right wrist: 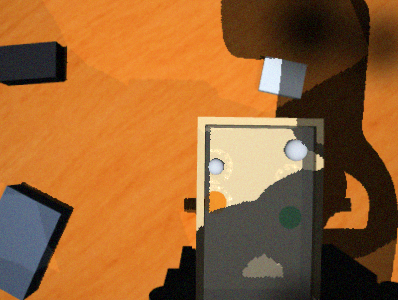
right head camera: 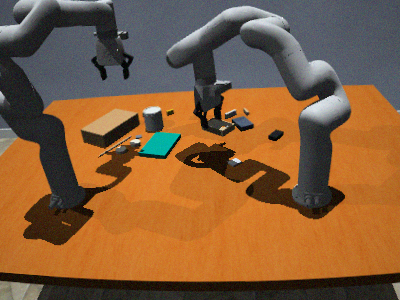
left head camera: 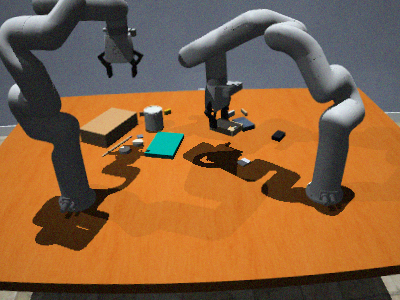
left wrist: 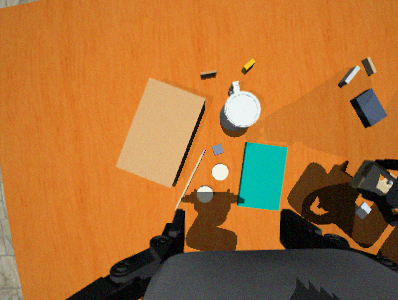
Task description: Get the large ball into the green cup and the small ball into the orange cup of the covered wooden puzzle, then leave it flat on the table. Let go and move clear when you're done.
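Frame: origin at the left arm's base, x ahead, y left, z up, level; millimetres.
Seen in the pictures: left gripper, fingertip midpoint: (right head camera: 115, 78) (left head camera: 122, 76) (left wrist: 232, 225); right gripper, fingertip midpoint: (right wrist: 256, 271) (right head camera: 211, 123) (left head camera: 219, 123) (left wrist: 370, 178); left arm's base, link origin: (right head camera: 68, 197) (left head camera: 77, 199); right arm's base, link origin: (right head camera: 311, 195) (left head camera: 324, 193).
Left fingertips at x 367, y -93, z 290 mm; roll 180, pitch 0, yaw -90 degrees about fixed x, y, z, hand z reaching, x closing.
Offsets run from my left fingertips to a thing's top centre. "*": to the spot under its first point.
The covered wooden puzzle {dy -383, dx -16, dz -180 mm} (left head camera: 229, 129) (right head camera: 220, 127) (right wrist: 250, 187) is a shallow tray, partly in shadow, its near end cut off in the right wrist view. There, the large ball {dy -400, dx -56, dz -189 mm} (right wrist: 296, 150) is near the top right corner, above the green cup {* dy -372, dx -30, dz -186 mm} (right wrist: 290, 217). The small ball {dy -417, dx -11, dz -192 mm} (right wrist: 216, 166) is by the left wall, above the orange cup {* dy -401, dx -1, dz -184 mm} (right wrist: 217, 201). Both balls are outside the cups. My right gripper (left head camera: 219, 119) (right head camera: 211, 118) is shut on the puzzle's sides; the height above the table is hard to judge. My left gripper (left head camera: 122, 75) (right head camera: 115, 77) (left wrist: 232, 225) is open, high above the table.
A blue block {dy -455, dx +184, dz -271 mm} (left head camera: 244, 123) (right wrist: 25, 240) and a black block {dy -598, dx +87, dz -274 mm} (left head camera: 278, 135) (right wrist: 30, 62) lie near the puzzle, with a pale block {dy -452, dx -113, dz -284 mm} (right wrist: 282, 77) beyond its far end. A teal book {dy -143, dx -8, dz -274 mm} (left wrist: 263, 176), a mug {dy -65, dx +169, dz -204 mm} (left wrist: 242, 110) and a tan box {dy +120, dx +104, dz -232 mm} (left wrist: 161, 132) are farther left.
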